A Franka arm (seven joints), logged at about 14 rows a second.
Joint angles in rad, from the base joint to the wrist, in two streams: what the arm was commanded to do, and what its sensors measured. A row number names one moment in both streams.
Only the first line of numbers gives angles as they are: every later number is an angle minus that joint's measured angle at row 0.
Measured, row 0:
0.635, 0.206, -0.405, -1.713, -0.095, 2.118, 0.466
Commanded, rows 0 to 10:
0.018, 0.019, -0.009, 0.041, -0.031, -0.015, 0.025
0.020, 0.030, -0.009, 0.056, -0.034, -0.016, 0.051
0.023, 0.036, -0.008, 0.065, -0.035, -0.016, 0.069
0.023, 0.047, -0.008, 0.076, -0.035, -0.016, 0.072
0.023, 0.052, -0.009, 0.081, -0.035, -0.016, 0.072
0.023, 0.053, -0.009, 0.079, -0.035, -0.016, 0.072
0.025, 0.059, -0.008, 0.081, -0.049, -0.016, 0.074
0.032, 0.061, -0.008, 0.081, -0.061, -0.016, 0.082
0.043, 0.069, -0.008, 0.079, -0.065, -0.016, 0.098
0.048, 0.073, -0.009, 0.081, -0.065, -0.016, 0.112
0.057, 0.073, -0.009, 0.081, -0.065, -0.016, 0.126
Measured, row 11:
0.030, 0.062, 0.001, 0.057, -0.041, 0.000, 0.081
